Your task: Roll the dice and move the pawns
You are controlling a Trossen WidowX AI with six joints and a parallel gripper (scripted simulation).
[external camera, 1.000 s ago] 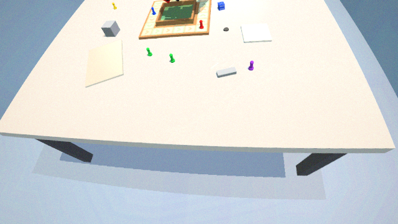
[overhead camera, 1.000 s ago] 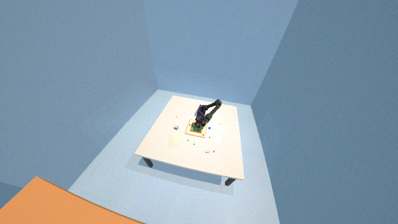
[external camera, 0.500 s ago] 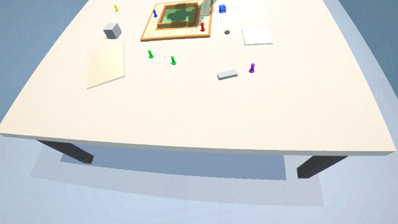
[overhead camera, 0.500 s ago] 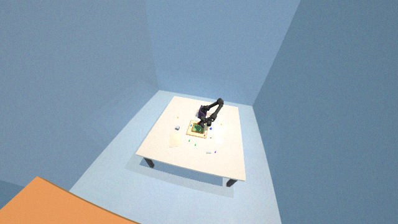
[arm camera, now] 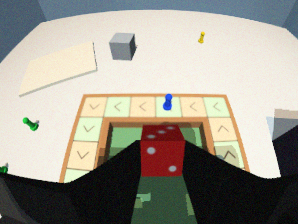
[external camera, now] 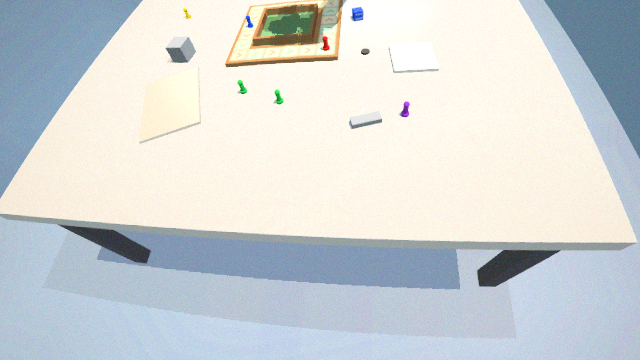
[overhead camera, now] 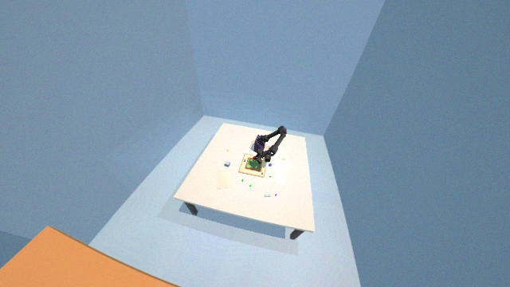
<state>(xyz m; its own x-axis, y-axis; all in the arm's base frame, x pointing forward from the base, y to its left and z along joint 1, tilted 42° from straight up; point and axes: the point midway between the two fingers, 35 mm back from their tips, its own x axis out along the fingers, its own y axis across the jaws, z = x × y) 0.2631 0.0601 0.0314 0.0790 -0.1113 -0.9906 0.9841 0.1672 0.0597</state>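
The red pawn lies 9 cm ahead of my gripper tip, 13 cm to the left of it and 9 cm below it. Round my gripper tip: blue pawn (11 cm to the right, 9 cm below); green-floored tray (12 cm below); black disc (8 cm ahead, 23 cm to the left, 12 cm below).
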